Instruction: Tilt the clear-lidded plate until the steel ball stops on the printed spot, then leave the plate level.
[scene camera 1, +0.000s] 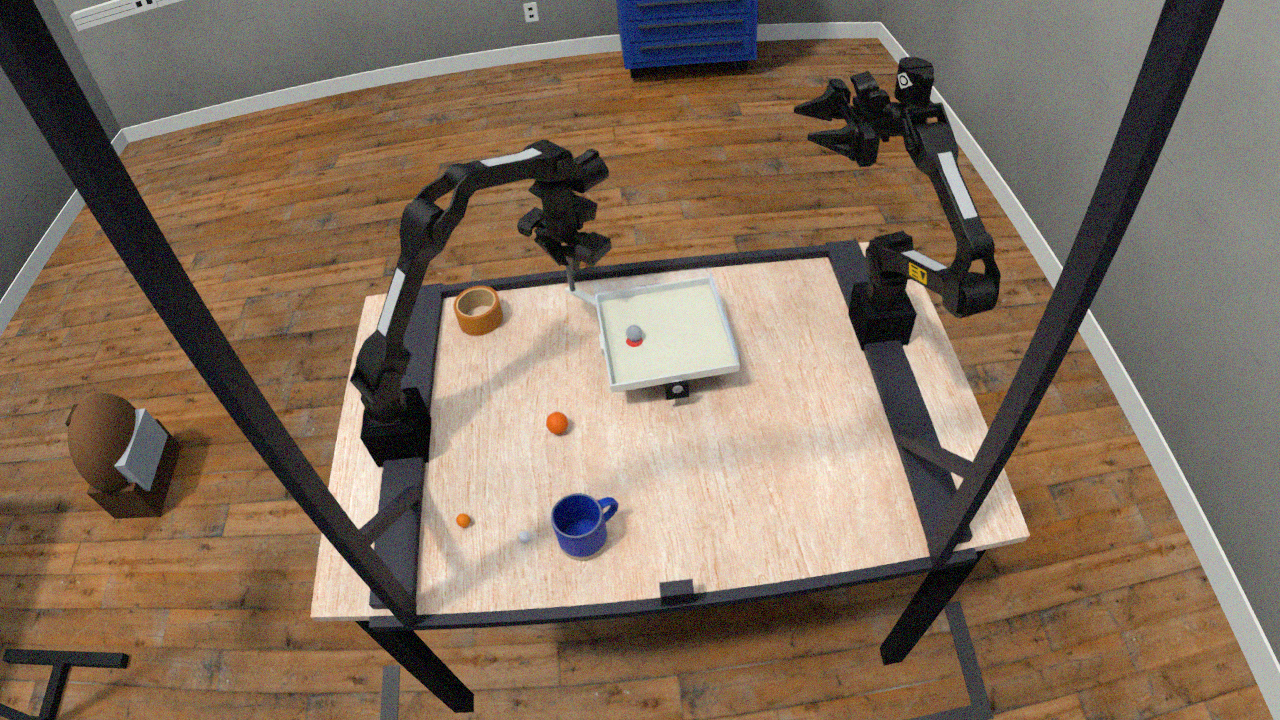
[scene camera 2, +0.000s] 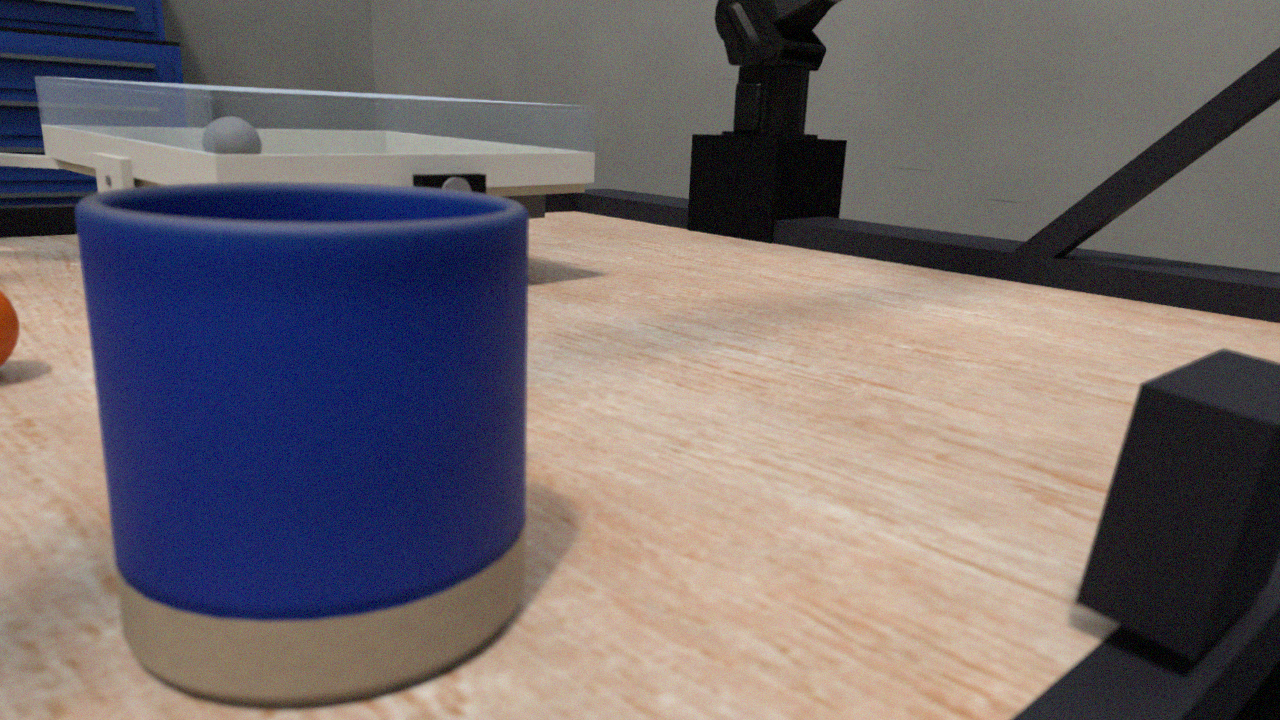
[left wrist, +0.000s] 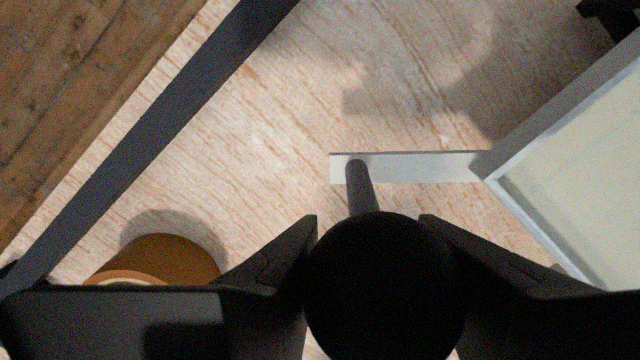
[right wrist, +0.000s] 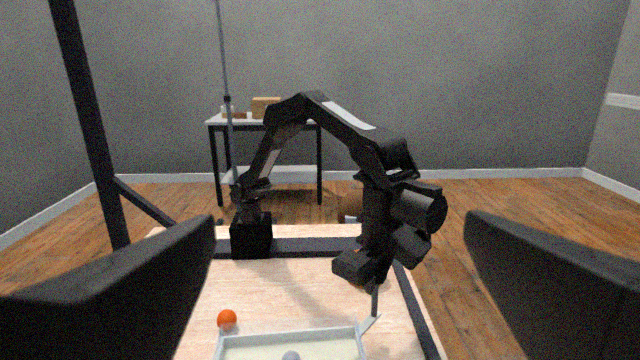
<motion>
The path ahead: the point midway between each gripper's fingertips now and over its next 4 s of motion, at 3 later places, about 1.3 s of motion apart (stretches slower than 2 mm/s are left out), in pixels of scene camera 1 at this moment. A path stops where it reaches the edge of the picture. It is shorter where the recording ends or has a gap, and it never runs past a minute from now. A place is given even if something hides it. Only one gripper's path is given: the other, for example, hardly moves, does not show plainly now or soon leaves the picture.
The left gripper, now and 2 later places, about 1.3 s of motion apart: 568, 268; 568, 267; 567, 257
</motion>
